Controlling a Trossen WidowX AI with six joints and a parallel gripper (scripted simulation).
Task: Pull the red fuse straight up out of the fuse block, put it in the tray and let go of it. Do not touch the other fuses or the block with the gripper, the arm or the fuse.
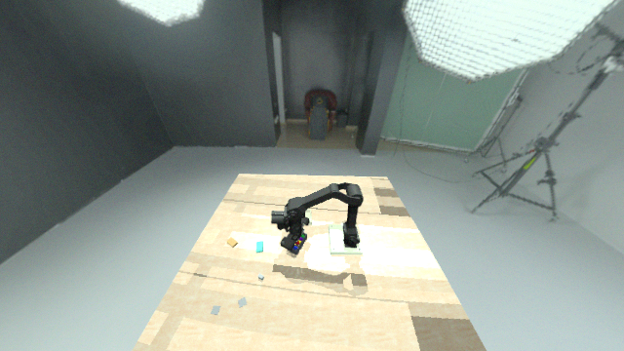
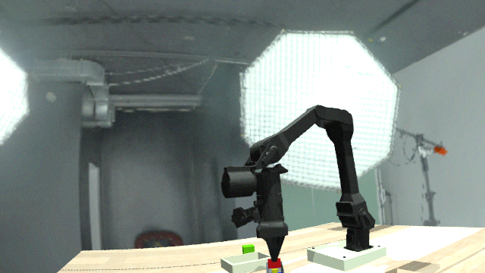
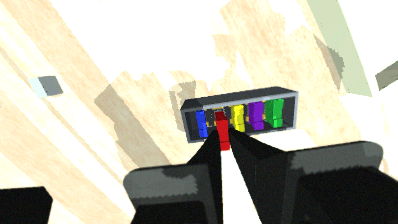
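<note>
Now: the pale tray 20 cm to the right of my gripper tip and 6 cm below it.
</note>
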